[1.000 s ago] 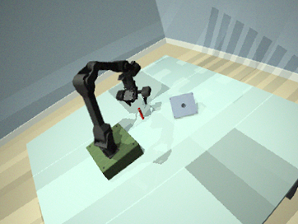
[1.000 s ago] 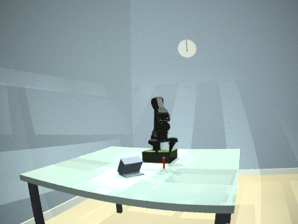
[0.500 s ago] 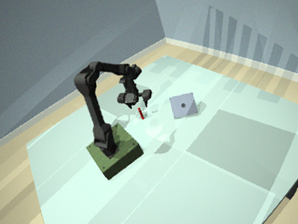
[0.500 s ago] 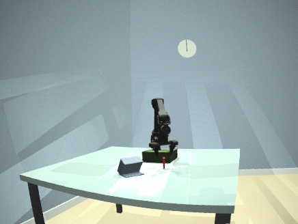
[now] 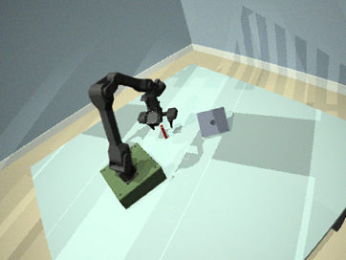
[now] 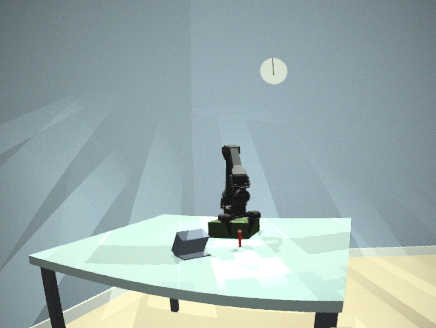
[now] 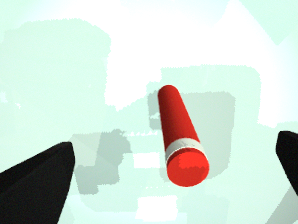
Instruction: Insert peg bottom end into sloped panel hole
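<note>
The red peg lies right at my gripper tip. The rest, counted from my gripper tip: grey sloped panel (160 mm ahead, 190 mm to the right, 10 mm below).
</note>
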